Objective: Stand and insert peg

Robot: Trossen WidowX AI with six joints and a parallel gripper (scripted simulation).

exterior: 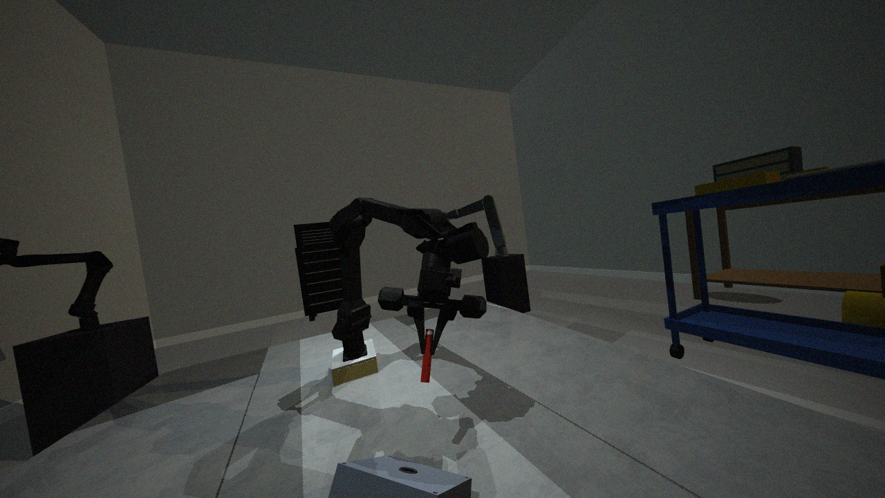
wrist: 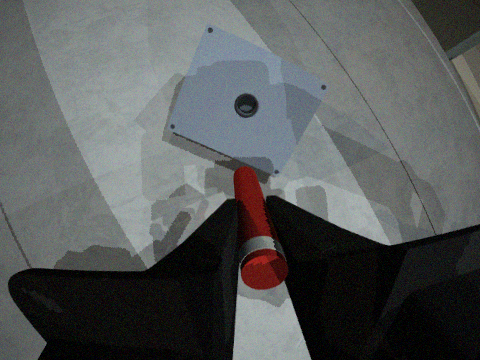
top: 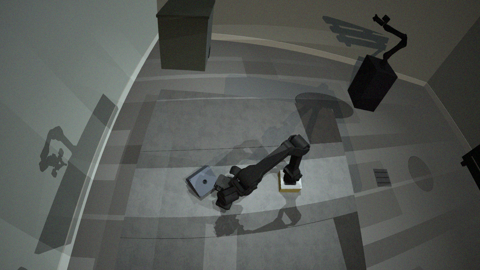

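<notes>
Now: the sloped panel 100 mm ahead of my gripper tip, 80 mm to the right of it and 120 mm below it. Also, from my gripper tip: red peg (10 mm behind, 10 mm to the left, 10 mm above).
</notes>
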